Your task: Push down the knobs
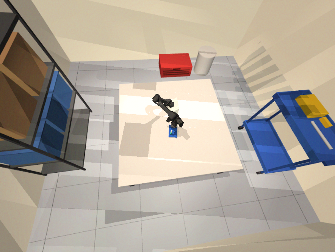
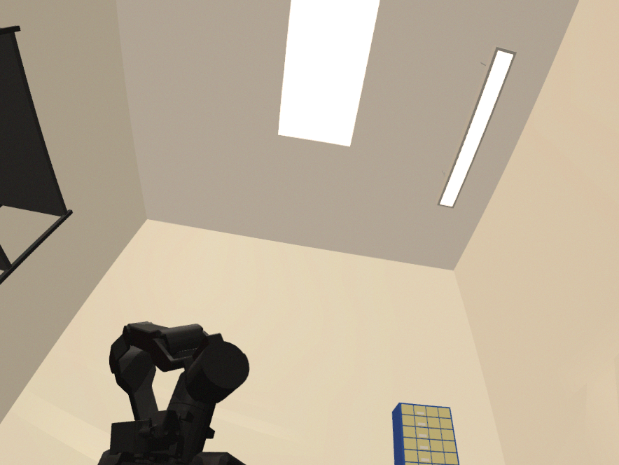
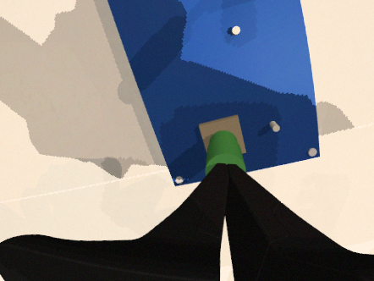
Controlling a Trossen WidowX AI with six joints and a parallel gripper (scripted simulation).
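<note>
The green knob is 2 cm below my gripper tip. Round my gripper tip: potentiometer with knob 8 cm ahead, 4 cm to the right.
</note>
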